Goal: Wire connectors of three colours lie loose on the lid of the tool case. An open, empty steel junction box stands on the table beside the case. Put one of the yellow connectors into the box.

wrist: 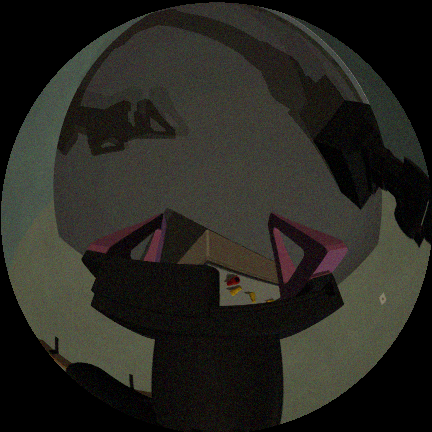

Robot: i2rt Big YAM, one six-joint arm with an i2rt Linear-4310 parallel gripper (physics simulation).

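Seen in the pictures: gripper, fingertip midpoint: (216, 218); arm's base, link origin: (373, 161).
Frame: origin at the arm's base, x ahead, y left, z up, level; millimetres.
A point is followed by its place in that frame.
My gripper (216, 218) @(z 46, x 283, y -165 mm) is open and empty, one fingertip at each side of the case's near corner in the wrist view. The tool case (240, 254) @(z -47, x 362, y -11 mm) shows its brown side between the fingers; part of its pale lid (267, 291) @(z 5, x 383, y 111 mm) shows below that. A yellow connector (236, 290) @(z 15, x 404, y 11 mm) lies on the lid beside a red connector (233, 281) @(z 19, x 377, y -31 mm). A second yellow connector (252, 297) @(z 20, x 404, y 68 mm) lies to their right, and a sliver of a third yellow connector (270, 300) @(z 11, x 409, y 172 mm) shows by the right finger. The gripper body and right finger hide the rest of the lid. The steel junction box does not show.
The grey table top (215, 125) @(z -80, x 223, y -213 mm) spreads beyond the case, with shadows of the arm on it. A dark shadow lies left of the case. Black arm parts (350, 150) @(z -3, x 76, y -70 mm) stand at the right. A wall outlet (383, 299) and part of a brown shelf (61, 360) show lower down.
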